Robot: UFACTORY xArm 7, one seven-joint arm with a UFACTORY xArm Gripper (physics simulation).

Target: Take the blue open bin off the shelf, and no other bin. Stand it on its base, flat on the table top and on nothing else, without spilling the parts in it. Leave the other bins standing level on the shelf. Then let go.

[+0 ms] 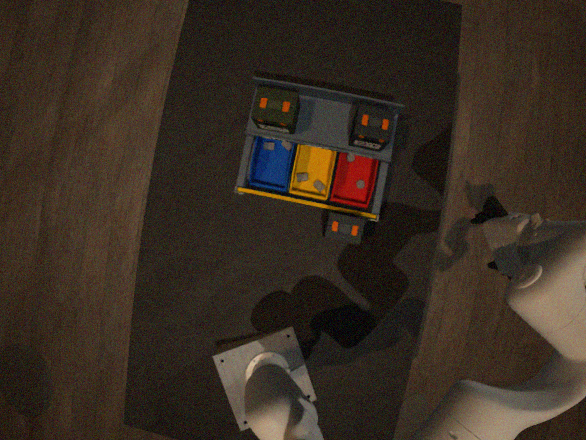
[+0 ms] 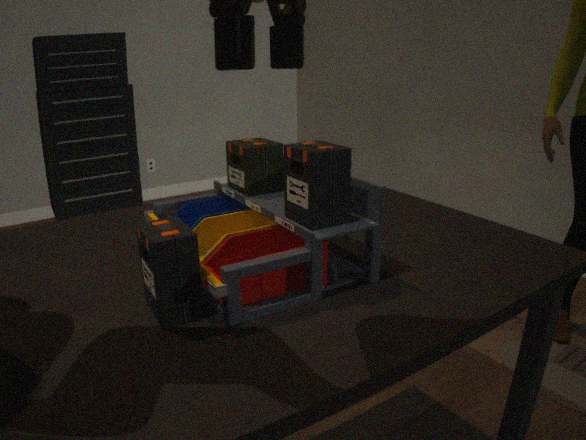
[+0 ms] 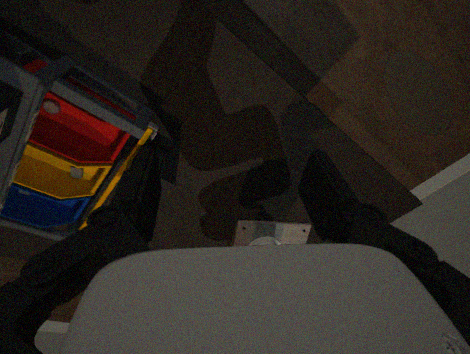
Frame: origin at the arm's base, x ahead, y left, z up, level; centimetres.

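Seen in the pictures: gripper, between the fingertips: (image 1: pixel 485 240) (image 2: pixel 263 69) (image 3: pixel 234 169).
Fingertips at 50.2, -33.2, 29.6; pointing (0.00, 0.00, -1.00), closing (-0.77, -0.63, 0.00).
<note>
Pixels of each thing's top centre, then the offset from my fingertips to it, as dx, dy, dz. Level surfaces: height alone.
- blue open bin, centre of its top: (image 2: pixel 211 206) (image 1: pixel 272 154) (image 3: pixel 30 209) +8.4, +47.6, -26.1
- yellow bin, centre of its top: (image 2: pixel 233 222) (image 3: pixel 47 175) (image 1: pixel 314 163) +9.1, +36.4, -26.1
- red bin, centre of its top: (image 2: pixel 264 241) (image 3: pixel 66 132) (image 1: pixel 356 171) +10.1, +25.3, -26.1
- yellow rail, centre of its top: (image 3: pixel 107 192) (image 1: pixel 306 202) -1.2, +35.7, -27.7
- green case, centre of its top: (image 2: pixel 253 142) (image 1: pixel 274 104) +18.1, +48.4, -14.5
- table, height of its surface: dz -34.2
The blue open bin (image 1: pixel 272 167) (image 2: pixel 192 215) (image 3: pixel 40 207) sits at one end of the row on the grey shelf (image 1: pixel 325 120) (image 2: pixel 265 261), with grey parts inside at its upper-board end. The yellow bin (image 1: pixel 314 162) (image 2: pixel 220 227) (image 3: pixel 55 172) is in the middle and the red bin (image 1: pixel 356 172) (image 2: pixel 260 250) (image 3: pixel 75 135) at the other end, both with grey parts. A yellow rail (image 1: pixel 305 202) runs along the shelf's front. My gripper (image 1: pixel 485 239) (image 2: pixel 261 65) (image 3: pixel 234 169) is open and empty, high up and well apart from the blue bin, beyond the red bin's side.
A green case (image 1: pixel 274 110) (image 2: pixel 255 167) and a dark case (image 1: pixel 371 127) (image 2: pixel 317 185) stand on the shelf's upper board behind the bins. Another dark case (image 1: pixel 345 229) (image 2: pixel 172 270) stands on the table (image 1: pixel 200 270) before the front rail, near the red bin.
</note>
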